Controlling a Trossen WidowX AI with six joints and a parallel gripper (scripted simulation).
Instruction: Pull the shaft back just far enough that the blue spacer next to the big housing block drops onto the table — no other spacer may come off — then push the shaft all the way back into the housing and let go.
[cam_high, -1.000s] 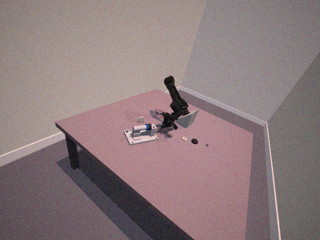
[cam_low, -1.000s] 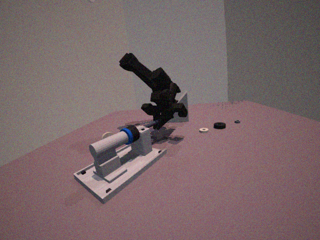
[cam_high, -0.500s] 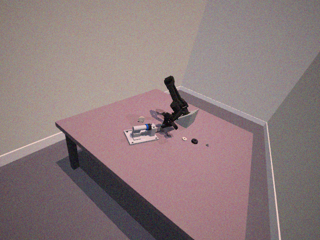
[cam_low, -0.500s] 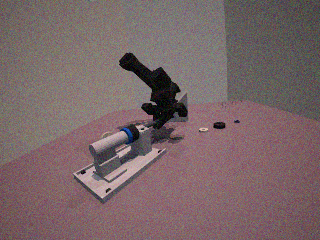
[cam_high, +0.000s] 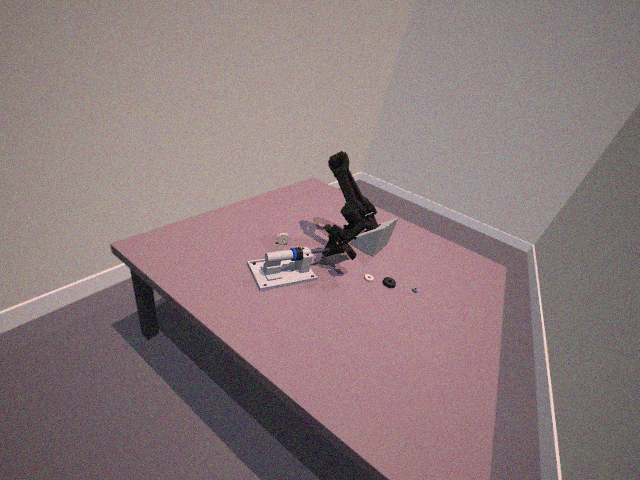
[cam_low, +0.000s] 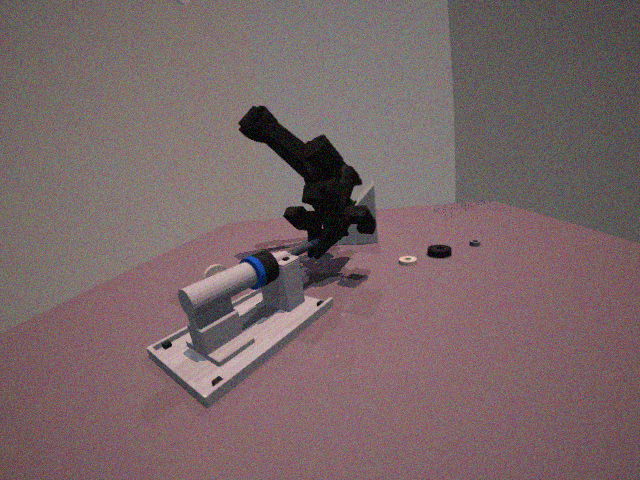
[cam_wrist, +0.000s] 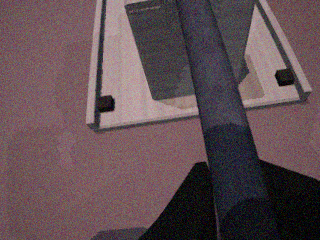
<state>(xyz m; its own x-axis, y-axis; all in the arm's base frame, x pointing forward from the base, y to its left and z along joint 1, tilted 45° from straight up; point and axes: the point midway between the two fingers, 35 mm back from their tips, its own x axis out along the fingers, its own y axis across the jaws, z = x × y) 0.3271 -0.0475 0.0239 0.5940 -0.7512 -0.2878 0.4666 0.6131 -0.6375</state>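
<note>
My gripper tip is now 5 cm short of the dark shaft, 3 cm to the left of it and 2 cm below it. The rest, counted from my gripper tip: grey ring (17 cm behind, 36 cm to the left, 5 cm below); then black spacer (10 cm ahead, 5 cm to the right, 2 cm above); then blue spacer (12 cm ahead, 7 cm to the right, 2 cm above).
</note>
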